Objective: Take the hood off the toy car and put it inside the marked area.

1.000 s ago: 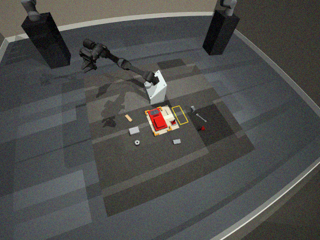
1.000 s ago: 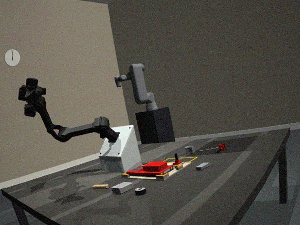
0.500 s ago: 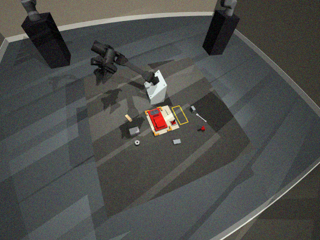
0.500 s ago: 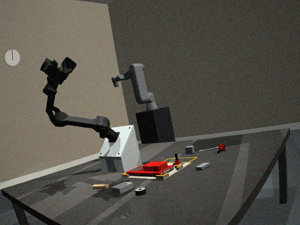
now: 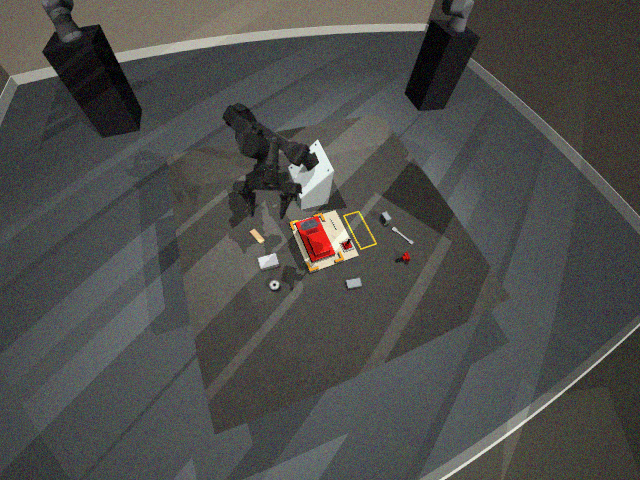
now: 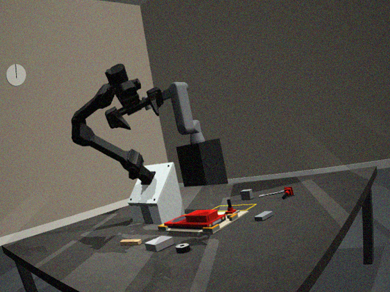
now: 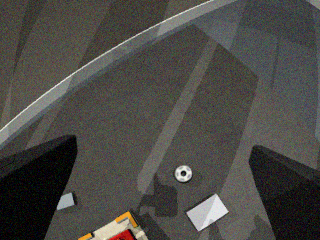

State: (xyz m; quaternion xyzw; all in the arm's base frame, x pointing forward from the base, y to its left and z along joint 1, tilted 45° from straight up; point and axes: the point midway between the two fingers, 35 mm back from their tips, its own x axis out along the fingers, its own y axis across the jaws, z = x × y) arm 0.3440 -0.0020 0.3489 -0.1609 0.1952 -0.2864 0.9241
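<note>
My gripper tip is 340 mm above the red hood, 200 mm to the right of it and 50 mm past it. The rest, counted from my gripper tip: tan block: 380 mm below, 170 mm behind, 40 mm to the right; then grey block: 550 mm to the left, 360 mm below, 110 mm behind; then grey screwdriver-like tool: 600 mm to the left, 380 mm below, 10 mm behind.
</note>
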